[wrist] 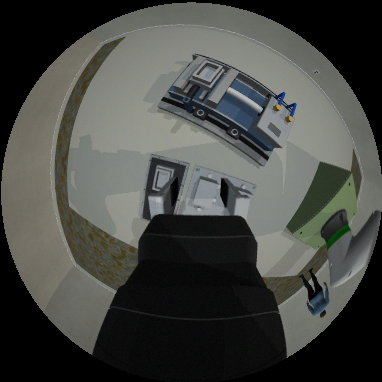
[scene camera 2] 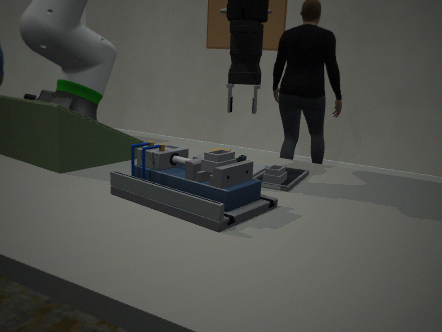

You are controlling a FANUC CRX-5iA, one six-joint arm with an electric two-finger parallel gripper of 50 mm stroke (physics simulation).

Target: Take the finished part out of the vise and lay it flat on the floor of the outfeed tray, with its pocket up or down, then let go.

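Seen in the pictures: gripper, fingertip midpoint: point(wrist: 199, 185) point(scene camera 2: 241, 112); arm's base at its link origin: point(wrist: 333, 222) point(scene camera 2: 70, 118).
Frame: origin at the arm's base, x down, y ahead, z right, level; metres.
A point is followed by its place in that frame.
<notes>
The finished part point(scene camera 2: 218, 161) {z 0.180, x 0.006, y 0.590 m} point(wrist: 208, 73) {z 0.153, x 0.008, y 0.574 m}, light grey with its pocket up, sits between the jaws of the blue and grey vise point(scene camera 2: 245, 195) {z 0.160, x 0.068, y 0.640 m} point(wrist: 226, 111) {z 0.097, x 0.049, y 0.517 m}. The outfeed tray point(scene camera 2: 298, 181) {z -0.131, x 0.104, y 0.648 m} point(wrist: 181, 171) {z -0.065, x 0.103, y 0.564 m} is a low dark tray beyond the vise in the scene view, left of centre in the wrist view. Another grey part point(scene camera 2: 275, 175) {z -0.067, x 0.081, y 0.611 m} point(wrist: 163, 177) {z -0.088, x 0.082, y 0.599 m} stands in it, pocket up. My gripper point(scene camera 2: 242, 111) {z -0.039, x -0.063, y 0.526 m} point(wrist: 199, 185) {z -0.039, x -0.063, y 0.526 m} is open and empty. It hangs high above the table, clear of the part. In the wrist view its left finger covers some of the tray.
A pale plate point(wrist: 227, 179) with a grey block point(wrist: 204, 190) {z -0.080, x 0.065, y 0.500 m} and small pegs lies beside the tray, partly hidden by my right finger. Blue hoses point(scene camera 2: 144, 162) {z 0.196, x 0.030, y 0.426 m} point(wrist: 280, 100) {z 0.165, x 0.000, y 0.429 m} rise at the vise's far end from the part. A green pedestal point(scene camera 2: 60, 137) {z 0.156, x 0.019, y 0.138 m} point(wrist: 325, 200) {z 0.039, x 0.008, y 0.155 m} carries the arm.
</notes>
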